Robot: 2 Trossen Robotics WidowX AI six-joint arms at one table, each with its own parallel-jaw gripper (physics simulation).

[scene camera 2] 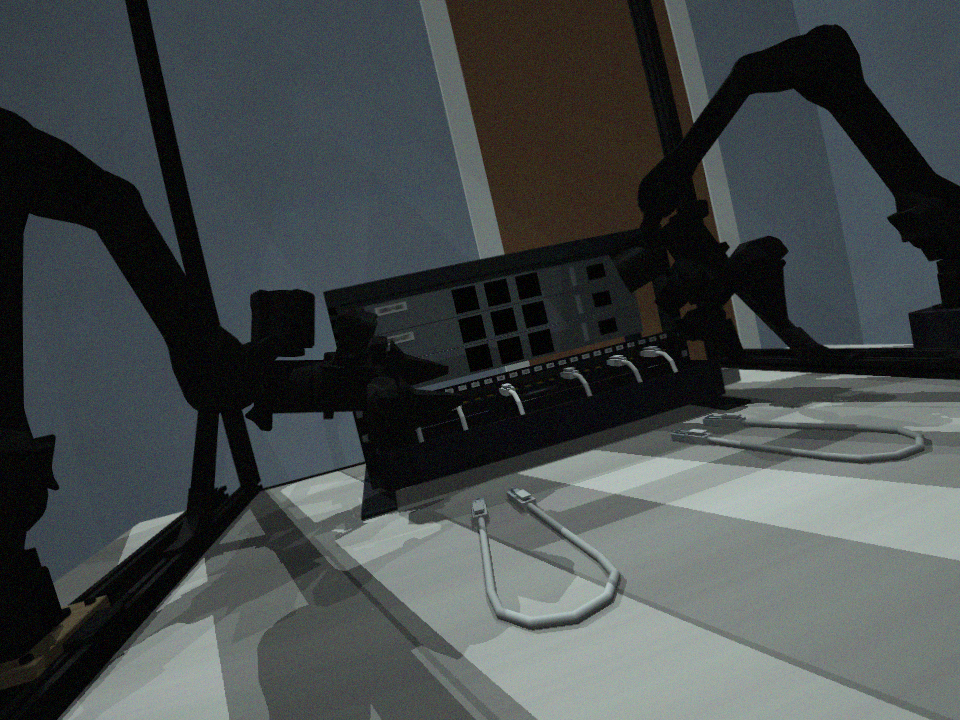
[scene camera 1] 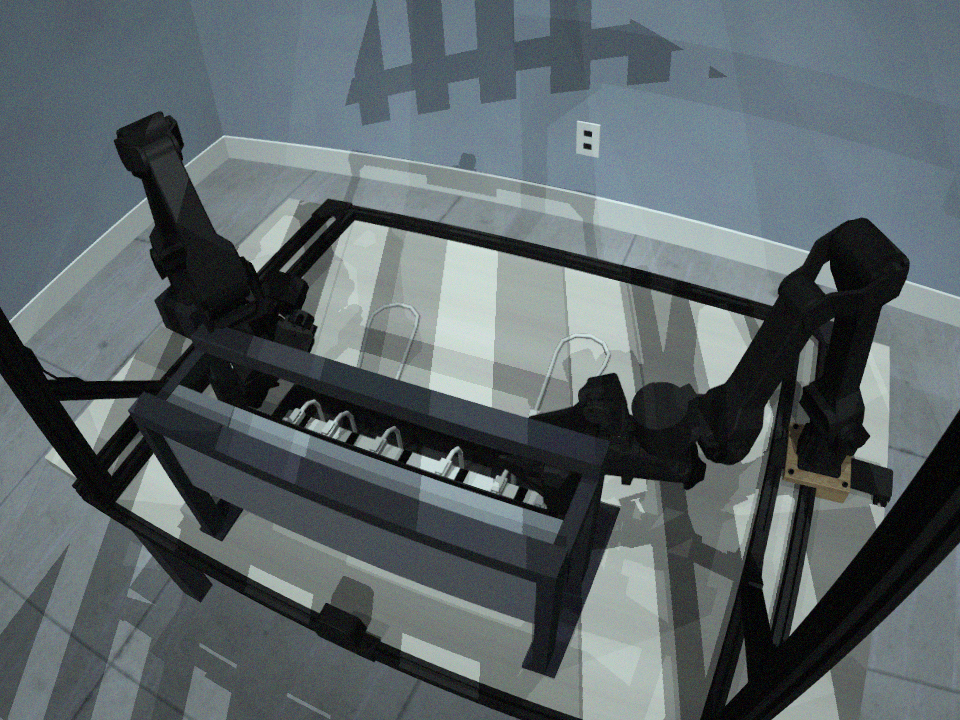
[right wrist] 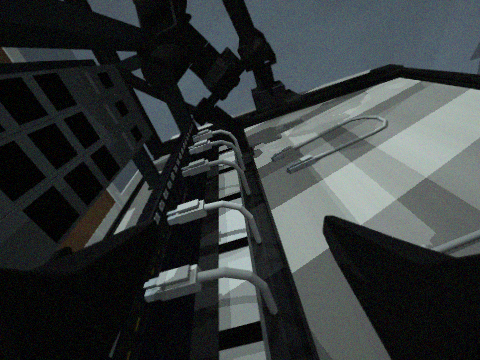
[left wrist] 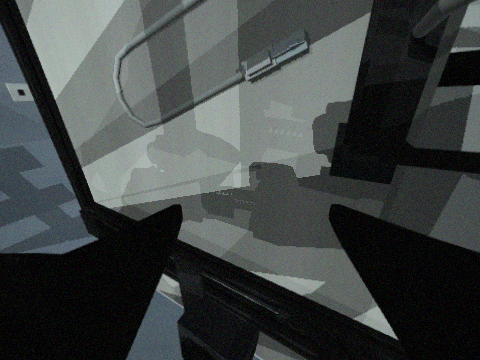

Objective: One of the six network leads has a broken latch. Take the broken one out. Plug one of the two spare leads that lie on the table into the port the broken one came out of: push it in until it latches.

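Frame: origin at the left arm's base, x ahead, y left, z up, level; millimetres.
Seen in the pictures: left gripper, fingertip midpoint: (scene camera 2: 763, 348) (right wrist: 257, 112) (left wrist: 255, 211); right gripper, fingertip midpoint: (scene camera 2: 455, 383) (right wrist: 241, 225); right arm's base, origin of the base link: (scene camera 2: 3, 645) (scene camera 1: 819, 455).
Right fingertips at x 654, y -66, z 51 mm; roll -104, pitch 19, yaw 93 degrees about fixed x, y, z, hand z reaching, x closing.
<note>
A point is followed by its place in that frame.
Several white network leads (scene camera 1: 387, 437) {x 500, y -113, z 20 mm} (scene camera 2: 509, 391) {x 588, y -105, z 21 mm} (right wrist: 175, 282) {x 663, y -115, z 27 mm} are plugged in a row in the dark rack (scene camera 1: 403, 387) {x 579, y -155, z 195 mm} (scene camera 2: 542, 430). I cannot tell which latch is broken. One spare lead (scene camera 1: 585, 335) {x 624, y 240, z -62 mm} (scene camera 2: 542, 621) {x 650, y 243, z -62 mm} (right wrist: 462, 241) {x 615, y 97, z -61 mm} lies looped on the table, nearer the right gripper. The other spare lead (scene camera 1: 395, 304) {x 314, y 173, z -62 mm} (scene camera 2: 852, 457) {x 367, y 162, z -62 mm} (left wrist: 277, 57) {x 362, y -24, z -59 mm} (right wrist: 350, 120) {x 296, y 134, z -63 mm} lies nearer the left arm. My right gripper (scene camera 2: 451, 385) {x 654, y -66, z 51 mm} (right wrist: 241, 225) {x 654, y -66, z 51 mm} is open at one end of the row, its fingers on either side of the line of plugs; it partly hides the end leads in scene camera 2. My left gripper (left wrist: 255, 211) {x 276, y -45, z 5 mm} is open and empty above the table, beside the rack's other end.
A grey panel with square black openings (scene camera 2: 434, 317) {x 654, y -224, z 138 mm} stands behind the ports. The rack's long top bars and legs (scene camera 1: 550, 620) {x 799, y -277, z 103 mm} surround the row. Black frame rails (scene camera 1: 542, 255) {x 483, y 384, z -53 mm} edge the table. The left arm (scene camera 1: 189, 224) {x 271, y -127, z 295 mm} stands close to the rack's end.
</note>
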